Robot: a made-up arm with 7 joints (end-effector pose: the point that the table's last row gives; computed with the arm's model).
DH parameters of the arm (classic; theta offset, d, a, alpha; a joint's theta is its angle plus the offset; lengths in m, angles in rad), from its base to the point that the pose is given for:
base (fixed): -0.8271 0 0.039 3.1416
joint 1: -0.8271 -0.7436 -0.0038 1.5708
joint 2: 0 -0.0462 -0.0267 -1.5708
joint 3: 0 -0.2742 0.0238 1.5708
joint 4: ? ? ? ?
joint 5: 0 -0.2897 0.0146 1.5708
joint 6: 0 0.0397 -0.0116 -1.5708
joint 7: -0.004 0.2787 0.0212 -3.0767
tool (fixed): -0.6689 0.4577 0 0
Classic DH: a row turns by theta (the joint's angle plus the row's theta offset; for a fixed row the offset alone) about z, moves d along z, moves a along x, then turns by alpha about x.
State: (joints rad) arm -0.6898 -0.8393 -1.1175 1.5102 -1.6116 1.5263 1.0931
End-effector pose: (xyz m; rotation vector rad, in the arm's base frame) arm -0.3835 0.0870 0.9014 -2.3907 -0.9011 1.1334
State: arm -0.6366 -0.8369 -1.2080 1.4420 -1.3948 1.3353 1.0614
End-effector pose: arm -0.3909 0.1307 0.8833 -2.3514 -0.7937 0.8374
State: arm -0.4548 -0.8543 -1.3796 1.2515 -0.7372 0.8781 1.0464
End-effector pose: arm -0.3795 0.2482 0.9139 -1.8887 -0.7348 0.0442
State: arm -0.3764 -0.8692 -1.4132 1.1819 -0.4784 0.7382 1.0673
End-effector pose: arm -0.3721 0.2808 0.9493 -1.6456 -0.7726 -0.2474
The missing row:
joint 4: 0 -0.0034 0.0258 -1.5708
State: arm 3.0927 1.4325 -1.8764 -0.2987 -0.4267 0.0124 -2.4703
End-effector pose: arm -0.6841 0.1117 0.9007 -0.8535 -1.2136 0.6192
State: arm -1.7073 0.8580 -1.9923 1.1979 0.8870 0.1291 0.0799
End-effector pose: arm -0.3965 0.0777 1.1428 -1.3816 -0.5055 2.1754
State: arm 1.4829 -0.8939 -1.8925 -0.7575 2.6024 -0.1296 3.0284
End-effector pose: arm -0.2599 0.4296 1.2296 -0.7547 -0.4645 0.6176
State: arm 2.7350 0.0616 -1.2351 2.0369 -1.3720 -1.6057 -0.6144
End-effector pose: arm -0.1091 -0.3013 0.8961 1.5524 -0.7434 -1.5359
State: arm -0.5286 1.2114 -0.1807 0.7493 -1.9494 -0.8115 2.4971
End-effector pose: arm 0.6166 0.1459 0.6464 -1.3872 1.9257 -0.9732
